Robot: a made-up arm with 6 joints.
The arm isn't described. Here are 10 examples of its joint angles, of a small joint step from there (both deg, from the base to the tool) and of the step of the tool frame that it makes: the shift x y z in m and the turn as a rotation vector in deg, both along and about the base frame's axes.
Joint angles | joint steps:
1: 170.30 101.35 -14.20 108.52 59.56 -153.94 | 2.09 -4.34 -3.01 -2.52 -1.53 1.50
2: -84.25 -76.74 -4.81 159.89 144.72 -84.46 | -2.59 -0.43 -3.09 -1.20 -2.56 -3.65
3: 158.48 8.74 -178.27 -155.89 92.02 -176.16 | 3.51 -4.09 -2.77 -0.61 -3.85 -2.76
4: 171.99 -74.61 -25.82 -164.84 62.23 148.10 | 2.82 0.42 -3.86 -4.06 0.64 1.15
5: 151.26 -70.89 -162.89 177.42 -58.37 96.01 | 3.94 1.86 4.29 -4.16 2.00 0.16
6: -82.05 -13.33 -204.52 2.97 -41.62 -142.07 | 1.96 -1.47 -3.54 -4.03 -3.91 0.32
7: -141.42 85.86 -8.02 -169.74 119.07 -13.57 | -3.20 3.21 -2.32 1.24 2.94 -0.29
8: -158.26 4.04 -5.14 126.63 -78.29 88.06 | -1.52 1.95 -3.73 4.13 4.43 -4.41
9: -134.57 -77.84 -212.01 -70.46 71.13 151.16 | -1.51 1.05 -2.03 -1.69 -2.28 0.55
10: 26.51 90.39 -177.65 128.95 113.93 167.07 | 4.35 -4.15 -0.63 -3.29 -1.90 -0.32
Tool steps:
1: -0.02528 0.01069 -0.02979 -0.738 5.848 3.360
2: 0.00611 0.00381 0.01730 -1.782 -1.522 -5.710
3: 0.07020 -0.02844 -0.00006 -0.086 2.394 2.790
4: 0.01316 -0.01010 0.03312 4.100 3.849 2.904
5: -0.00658 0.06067 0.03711 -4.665 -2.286 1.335
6: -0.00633 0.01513 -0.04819 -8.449 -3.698 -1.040
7: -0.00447 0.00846 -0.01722 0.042 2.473 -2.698
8: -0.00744 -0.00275 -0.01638 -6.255 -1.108 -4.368
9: 0.01668 -0.02083 -0.00579 -3.041 0.087 -2.858
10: -0.04441 0.05126 0.05501 -0.933 -4.912 2.676
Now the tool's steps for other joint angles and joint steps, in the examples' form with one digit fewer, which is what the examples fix.
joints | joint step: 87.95 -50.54 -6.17 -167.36 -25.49 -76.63 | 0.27 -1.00 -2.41 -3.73 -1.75 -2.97
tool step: 0.0092 0.0046 0.0136 1.78 -4.66 5.00
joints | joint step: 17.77 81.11 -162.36 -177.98 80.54 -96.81 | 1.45 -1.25 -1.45 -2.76 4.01 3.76
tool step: -0.0217 0.0231 0.0419 0.46 -6.97 5.40
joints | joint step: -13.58 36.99 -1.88 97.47 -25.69 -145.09 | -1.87 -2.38 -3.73 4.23 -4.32 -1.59
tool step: 0.0174 -0.0122 0.0100 -6.01 -3.25 -2.06
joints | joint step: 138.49 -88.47 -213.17 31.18 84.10 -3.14 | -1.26 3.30 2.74 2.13 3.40 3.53
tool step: -0.0107 -0.0250 0.0743 -5.27 -9.79 -1.38
